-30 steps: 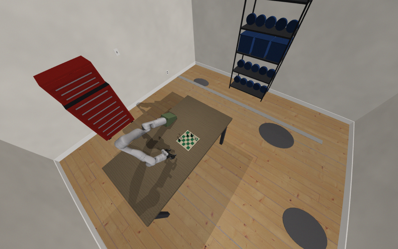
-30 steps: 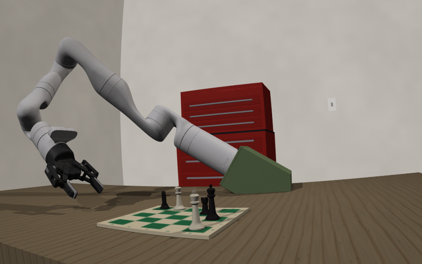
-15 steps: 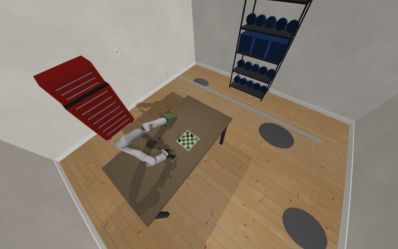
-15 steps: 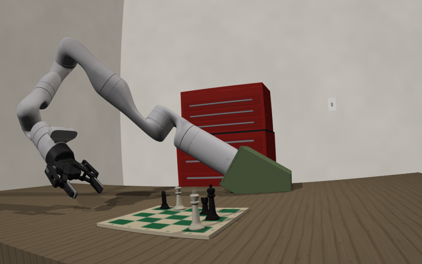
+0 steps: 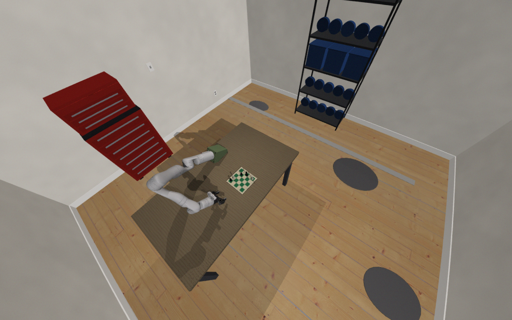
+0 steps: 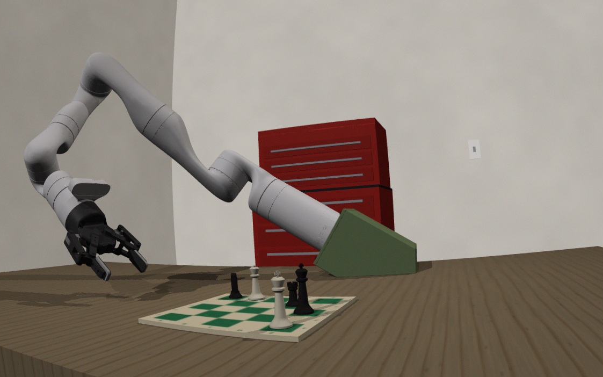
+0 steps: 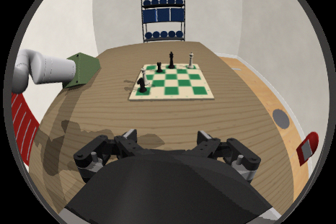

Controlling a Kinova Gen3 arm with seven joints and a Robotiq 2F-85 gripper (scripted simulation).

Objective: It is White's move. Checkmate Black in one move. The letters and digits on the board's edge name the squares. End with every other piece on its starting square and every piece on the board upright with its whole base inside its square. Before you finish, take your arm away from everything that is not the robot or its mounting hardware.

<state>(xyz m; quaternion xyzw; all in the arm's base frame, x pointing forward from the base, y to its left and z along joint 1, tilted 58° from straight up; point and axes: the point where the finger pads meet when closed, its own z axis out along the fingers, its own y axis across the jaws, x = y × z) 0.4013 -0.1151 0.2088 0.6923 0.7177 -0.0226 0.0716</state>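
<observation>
The white queen lies 6 cm behind my hand, 21 cm to the left of it and 2 cm below it. Round my hand: cream chessboard (2 cm ahead, 24 cm to the left, 5 cm below); black bishop (7 cm behind, 17 cm to the left, 3 cm below); black rook (2 cm behind, 29 cm to the left, 3 cm below).
</observation>
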